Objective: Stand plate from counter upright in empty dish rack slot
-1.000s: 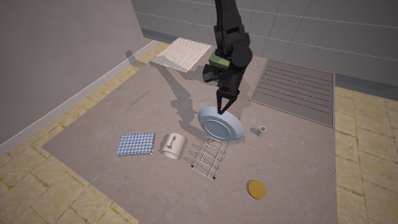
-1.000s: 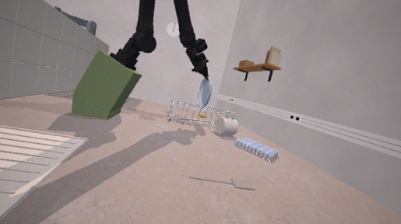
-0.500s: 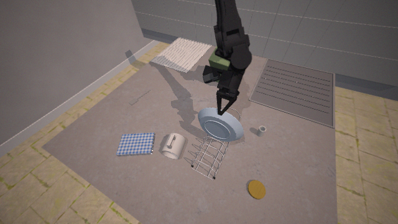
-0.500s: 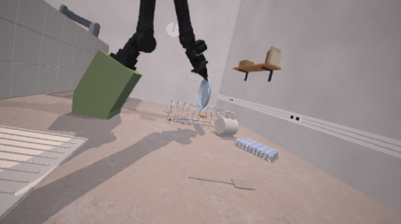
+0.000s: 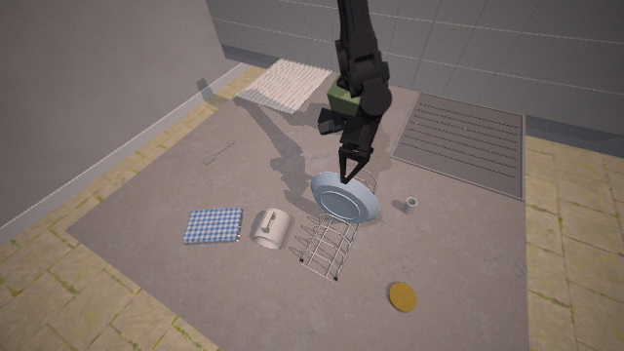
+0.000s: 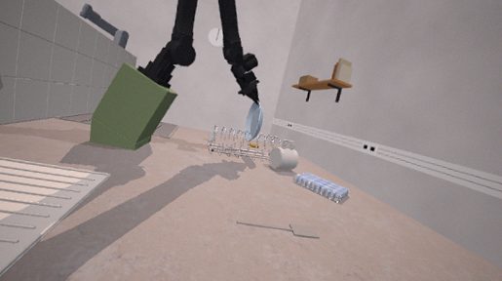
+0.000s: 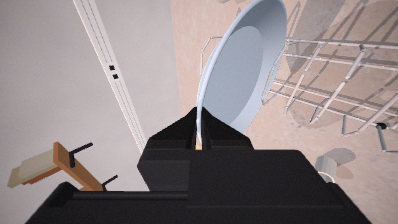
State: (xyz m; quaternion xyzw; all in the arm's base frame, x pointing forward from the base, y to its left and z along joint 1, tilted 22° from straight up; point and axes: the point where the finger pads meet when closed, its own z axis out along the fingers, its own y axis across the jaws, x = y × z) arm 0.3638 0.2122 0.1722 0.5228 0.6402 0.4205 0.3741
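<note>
Now: the pale blue plate 90 mm below my hand and 10 mm ahead of it. Round my hand: grey drain mat 660 mm behind, 250 mm below, 160 mm to the left; disc 250 mm below, 240 mm to the left, 60 mm ahead; small white cup 240 mm below, 190 mm behind, 140 mm to the left.
</note>
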